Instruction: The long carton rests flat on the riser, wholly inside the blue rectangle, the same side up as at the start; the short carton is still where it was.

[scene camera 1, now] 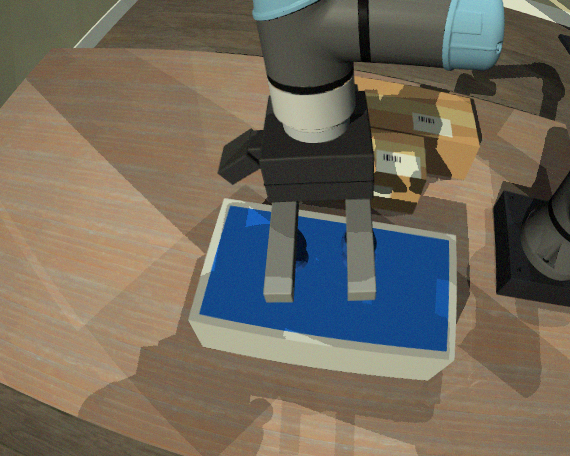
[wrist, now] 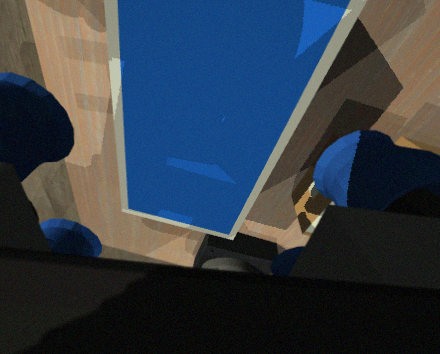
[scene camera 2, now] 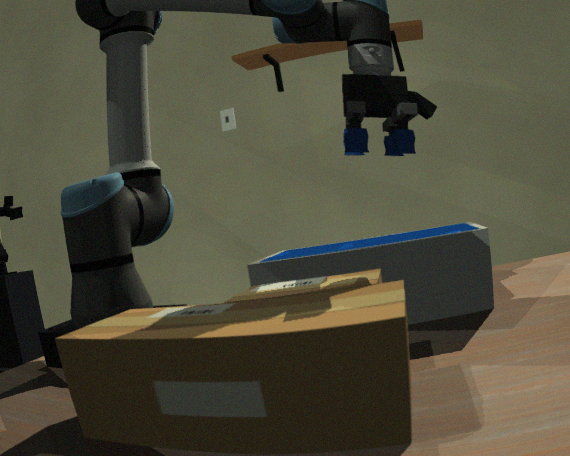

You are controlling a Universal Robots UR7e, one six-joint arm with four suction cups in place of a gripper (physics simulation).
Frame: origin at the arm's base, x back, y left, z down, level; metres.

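Seen in the pictures: hand, tool point: (scene camera 1: 325, 204) (wrist: 193, 210) (scene camera 2: 377, 153); arm's base, link origin: (scene camera 1: 553, 245).
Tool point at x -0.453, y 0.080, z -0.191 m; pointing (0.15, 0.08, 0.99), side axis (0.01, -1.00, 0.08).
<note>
Pixels of each thing's top centre, then the offset from my tool point to it. Level surfaces: height alone.
- long carton, top centre: (scene camera 2: 226, 316) (scene camera 1: 406, 106) dx +0.174, dy -0.358, dz +0.150 m
- short carton, top centre: (scene camera 2: 307, 285) (scene camera 1: 383, 150) dx +0.115, dy -0.233, dz +0.150 m
- pale riser, top centre: (wrist: 198, 135) (scene camera 1: 334, 276) (scene camera 2: 375, 240) dx +0.025, dy +0.022, dz +0.134 m
- blue rectangle, top centre: (wrist: 198, 135) (scene camera 1: 334, 276) (scene camera 2: 375, 240) dx +0.025, dy +0.022, dz +0.134 m
- table, surface height: dz +0.254 m
The long carton (scene camera 1: 457, 150) (scene camera 2: 325, 380) lies on the table behind the short carton (scene camera 1: 400, 162) (scene camera 2: 350, 278) in scene camera 1, both label side up. Part of the short carton (wrist: 301, 207) shows beside a cup in the wrist view. The pale riser (scene camera 1: 320, 352) (scene camera 2: 445, 280) (wrist: 279, 150) bears the blue rectangle (scene camera 1: 405, 285) (scene camera 2: 375, 243) (wrist: 200, 100), with no carton on it. My gripper (scene camera 1: 324, 250) (scene camera 2: 378, 145) is open, its suction off, and its blue cups hang well above the riser, holding nothing. The arm hides part of both cartons in scene camera 1.
The arm's base (scene camera 1: 525, 250) stands at the right in scene camera 1, beyond the riser's short end. A wall shelf (scene camera 2: 305, 50) shows behind the arm. Another dark object (scene camera 2: 17, 315) stands at the left edge in scene camera 2. Shadows fall across the table (scene camera 1: 100, 210).
</note>
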